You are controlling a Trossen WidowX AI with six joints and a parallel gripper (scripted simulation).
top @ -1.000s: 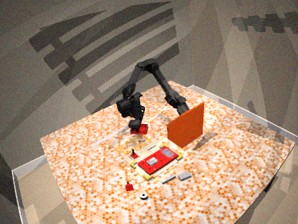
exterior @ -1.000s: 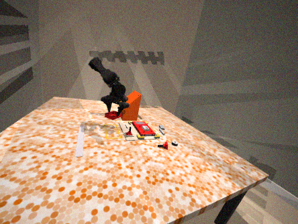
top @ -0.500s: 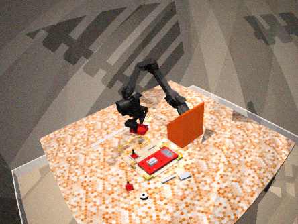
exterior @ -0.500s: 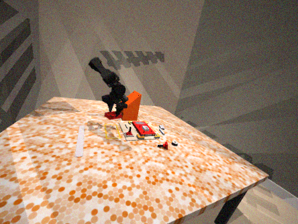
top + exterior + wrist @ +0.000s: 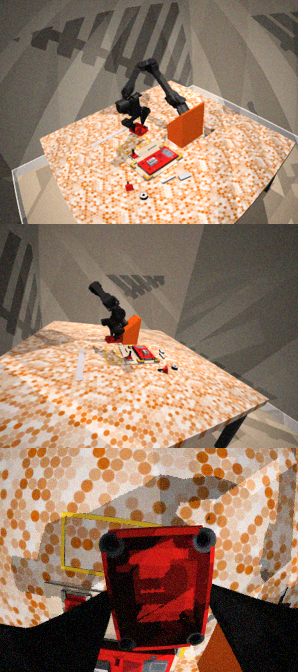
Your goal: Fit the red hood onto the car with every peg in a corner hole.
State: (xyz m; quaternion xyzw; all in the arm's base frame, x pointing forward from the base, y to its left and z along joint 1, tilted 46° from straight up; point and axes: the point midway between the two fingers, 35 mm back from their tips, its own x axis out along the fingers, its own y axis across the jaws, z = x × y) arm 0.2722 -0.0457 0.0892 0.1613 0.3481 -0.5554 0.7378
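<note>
Right now my gripper tip is 1 cm above the red hood. The rest, counted from my gripper tip: grey engine block: 4 cm ahead, 23 cm to the left, 7 cm below; dark wheel: 19 cm ahead, 39 cm to the left, 9 cm below; white strip: 14 cm ahead, 16 cm to the right, 10 cm below.
</note>
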